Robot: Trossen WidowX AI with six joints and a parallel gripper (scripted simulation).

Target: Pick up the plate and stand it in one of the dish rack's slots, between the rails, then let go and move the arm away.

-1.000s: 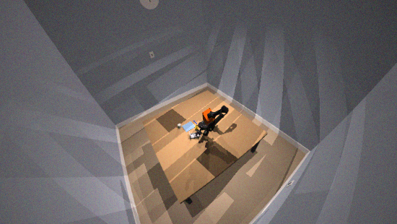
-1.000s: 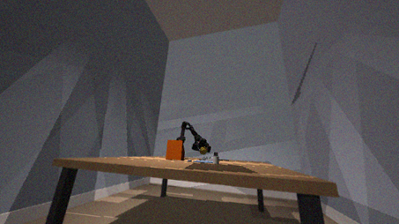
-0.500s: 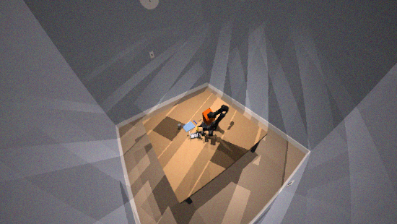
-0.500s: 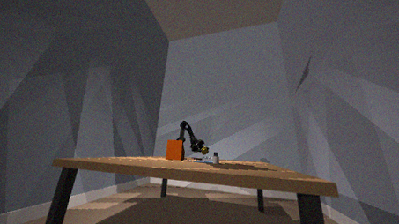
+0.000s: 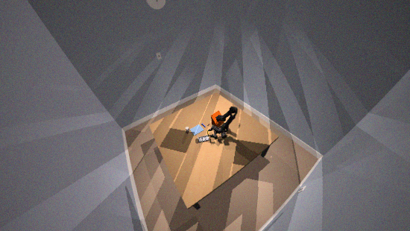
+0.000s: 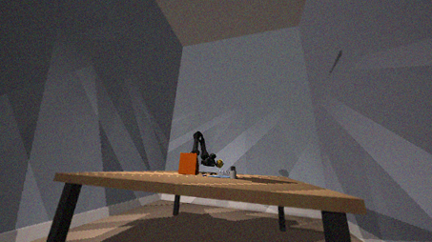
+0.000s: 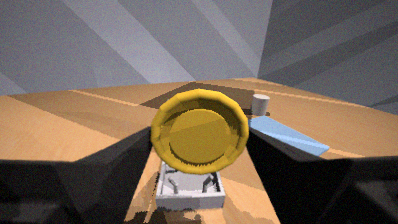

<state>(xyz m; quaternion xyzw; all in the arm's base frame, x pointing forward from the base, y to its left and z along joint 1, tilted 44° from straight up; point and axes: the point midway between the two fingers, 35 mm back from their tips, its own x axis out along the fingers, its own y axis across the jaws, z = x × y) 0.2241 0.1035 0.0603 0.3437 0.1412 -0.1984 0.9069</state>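
Right now the grey dish rack is 60 mm ahead of my gripper tip, 20 mm to the right of it and 70 mm below it. Round my gripper tip: yellow plate (10 mm behind); then blue spoon (80 mm behind, 220 mm to the right, 90 mm below); then white cup (140 mm ahead, 280 mm to the right, 70 mm below).
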